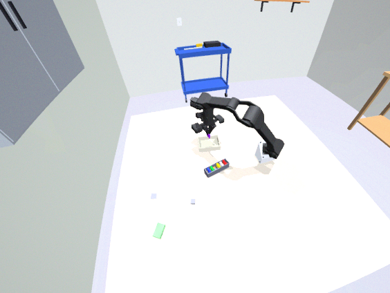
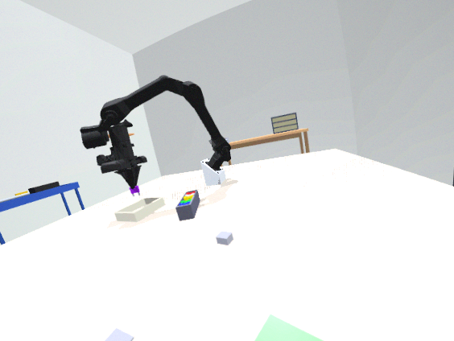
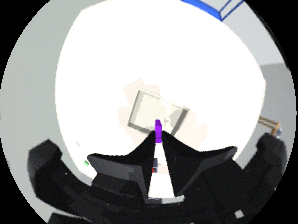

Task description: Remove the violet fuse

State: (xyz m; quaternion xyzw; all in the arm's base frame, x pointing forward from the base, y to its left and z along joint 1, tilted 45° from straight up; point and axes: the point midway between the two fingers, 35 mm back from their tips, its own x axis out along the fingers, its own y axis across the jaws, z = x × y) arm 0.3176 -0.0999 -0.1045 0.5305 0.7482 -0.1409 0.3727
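Now: gripper tip 1 cm above the violet fuse. From my gripper tip the other things lie so: cream tray 9 cm below; then grey cube 12 cm ahead, 37 cm to the left, 8 cm below.
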